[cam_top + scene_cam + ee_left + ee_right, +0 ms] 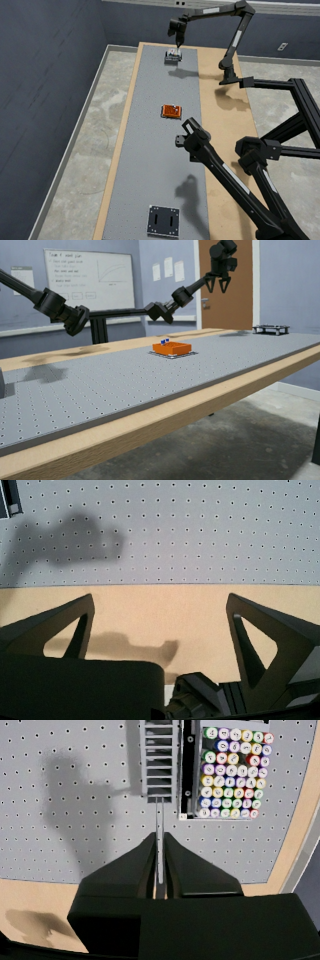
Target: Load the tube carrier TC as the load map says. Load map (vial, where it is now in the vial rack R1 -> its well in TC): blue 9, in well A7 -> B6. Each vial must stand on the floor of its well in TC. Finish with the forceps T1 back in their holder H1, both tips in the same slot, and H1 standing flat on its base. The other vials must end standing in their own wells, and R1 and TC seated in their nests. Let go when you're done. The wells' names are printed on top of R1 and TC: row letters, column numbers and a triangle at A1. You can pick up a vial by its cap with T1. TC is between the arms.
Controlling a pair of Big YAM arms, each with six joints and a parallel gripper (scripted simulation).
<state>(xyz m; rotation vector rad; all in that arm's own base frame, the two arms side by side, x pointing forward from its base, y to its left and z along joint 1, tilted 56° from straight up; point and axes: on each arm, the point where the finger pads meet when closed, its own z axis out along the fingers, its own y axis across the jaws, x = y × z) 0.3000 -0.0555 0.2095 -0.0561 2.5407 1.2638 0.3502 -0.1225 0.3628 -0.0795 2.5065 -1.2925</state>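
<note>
My right gripper is now 4 cm short of the grey holder H1 and 16 cm above it. Also, from my right hand: orange tube carrier (5 cm ahead, 56 cm to the left, 15 cm below).
</note>
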